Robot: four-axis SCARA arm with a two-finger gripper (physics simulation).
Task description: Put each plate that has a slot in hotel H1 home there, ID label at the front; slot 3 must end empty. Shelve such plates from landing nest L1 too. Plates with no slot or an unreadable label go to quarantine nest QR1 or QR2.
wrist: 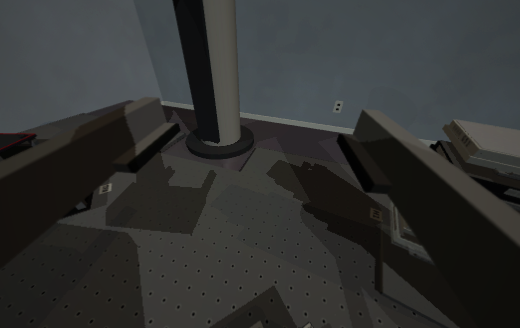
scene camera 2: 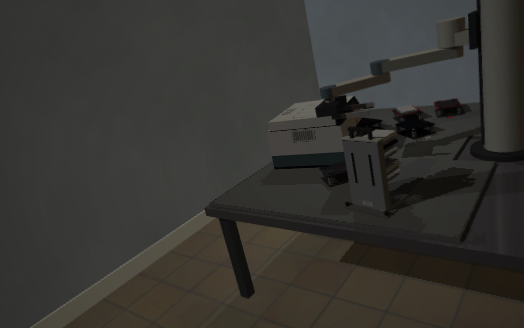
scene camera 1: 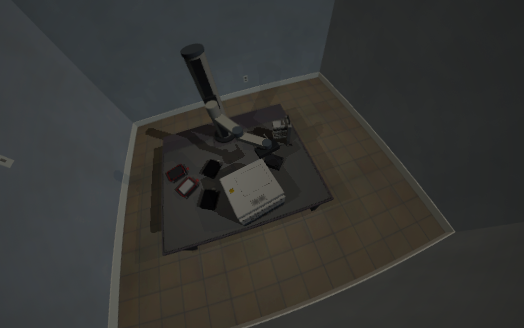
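Observation:
Hotel H1 stands at the table's side, with several pale plates edge-on in its levels; their slot numbers cannot be read. In the wrist view, a pale plate with a small unreadable label shows at the right edge, and part of another pale plate shows lower down. A white plate lies on one red-edged nest; the other red-edged nest looks dark inside. My gripper is open and empty, above the table between the white machine and H1. Which nest is L1 cannot be told.
A big white machine stands near the gripper. Black nests stand around it. The arm's column rises at the back of the table.

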